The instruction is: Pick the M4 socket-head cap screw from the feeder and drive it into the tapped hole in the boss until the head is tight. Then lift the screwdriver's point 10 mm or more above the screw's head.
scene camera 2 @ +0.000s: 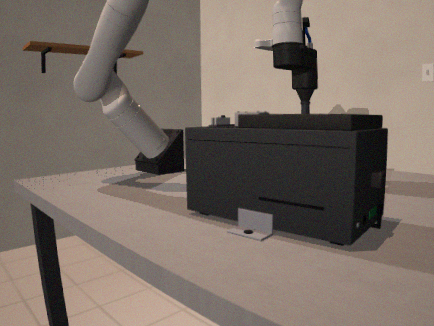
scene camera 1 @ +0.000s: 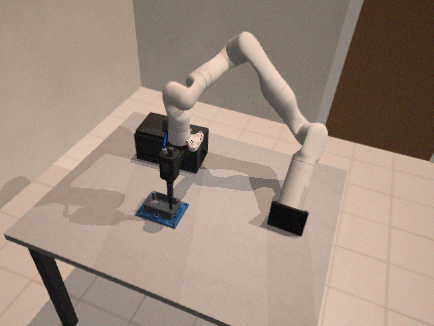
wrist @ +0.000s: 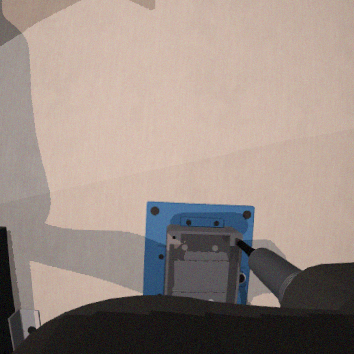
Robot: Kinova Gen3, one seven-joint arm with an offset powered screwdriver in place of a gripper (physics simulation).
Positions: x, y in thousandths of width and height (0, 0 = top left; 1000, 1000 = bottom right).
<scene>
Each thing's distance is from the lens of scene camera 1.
black screw feeder (scene camera 1: 331, 452): 166 cm
</scene>
